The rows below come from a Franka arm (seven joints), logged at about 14 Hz.
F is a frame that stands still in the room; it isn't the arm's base.
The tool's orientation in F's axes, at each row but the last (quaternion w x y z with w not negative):
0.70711 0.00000 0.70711 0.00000
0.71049 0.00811 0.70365 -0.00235
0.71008 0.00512 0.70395 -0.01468
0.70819 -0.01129 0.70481 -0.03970
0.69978 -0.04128 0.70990 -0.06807
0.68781 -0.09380 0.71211 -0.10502
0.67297 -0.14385 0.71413 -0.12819
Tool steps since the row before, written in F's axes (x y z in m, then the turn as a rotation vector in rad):
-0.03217 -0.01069 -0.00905 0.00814 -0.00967 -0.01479
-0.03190 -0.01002 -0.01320 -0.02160 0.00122 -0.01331
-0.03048 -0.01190 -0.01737 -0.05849 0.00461 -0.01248
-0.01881 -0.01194 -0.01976 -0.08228 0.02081 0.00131
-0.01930 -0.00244 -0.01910 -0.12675 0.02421 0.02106
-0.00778 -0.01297 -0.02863 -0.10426 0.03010 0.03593
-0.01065 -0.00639 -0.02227 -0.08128 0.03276 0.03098
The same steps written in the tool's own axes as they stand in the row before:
0.00905 -0.01069 -0.03217 0.01479 -0.00967 0.00814
0.01281 -0.01060 -0.03187 0.01311 0.00079 -0.02174
0.01727 -0.01252 -0.03029 0.01192 0.00313 -0.05870
0.02051 -0.01124 -0.01844 -0.00308 0.01733 -0.08304
0.01958 -0.00017 -0.01897 -0.02235 0.01600 -0.12783
0.03137 -0.00456 -0.00660 -0.03908 0.01776 -0.10595
0.02356 0.00282 -0.00933 -0.03672 0.02133 -0.08268

